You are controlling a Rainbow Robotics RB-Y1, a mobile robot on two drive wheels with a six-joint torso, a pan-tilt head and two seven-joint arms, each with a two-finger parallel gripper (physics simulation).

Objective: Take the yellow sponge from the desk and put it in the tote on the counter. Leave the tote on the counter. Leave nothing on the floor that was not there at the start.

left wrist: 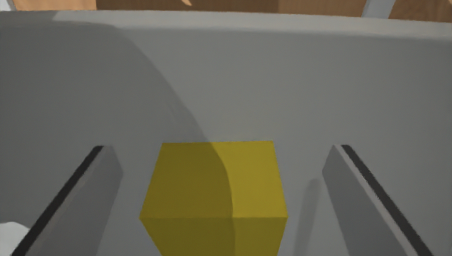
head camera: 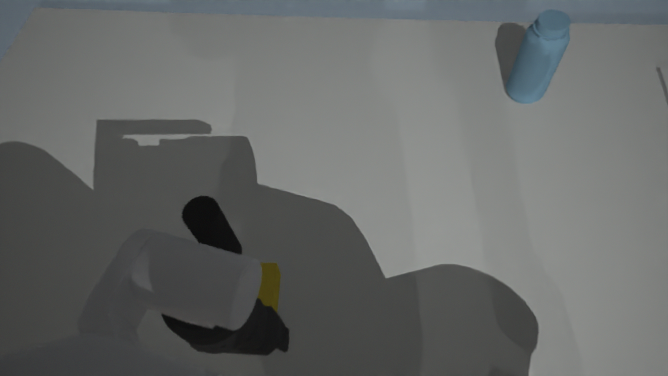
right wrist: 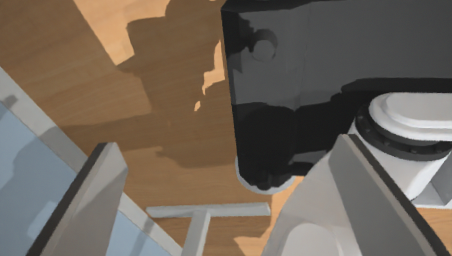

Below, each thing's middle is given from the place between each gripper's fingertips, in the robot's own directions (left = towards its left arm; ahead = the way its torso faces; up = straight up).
Right now my right hand is 47 cm to the right of the yellow sponge (head camera: 269, 290), 22 cm below it and 18 cm short of it. The rest, counted from my right hand: blue bottle (head camera: 545, 41) (71 cm ahead, 28 cm above, 16 cm to the left).
Right now the yellow sponge is 6 cm ahead of my left hand and 1 cm to the left of it. From my left hand the other things lie so: blue bottle 59 cm ahead, 30 cm to the right, 6 cm above.
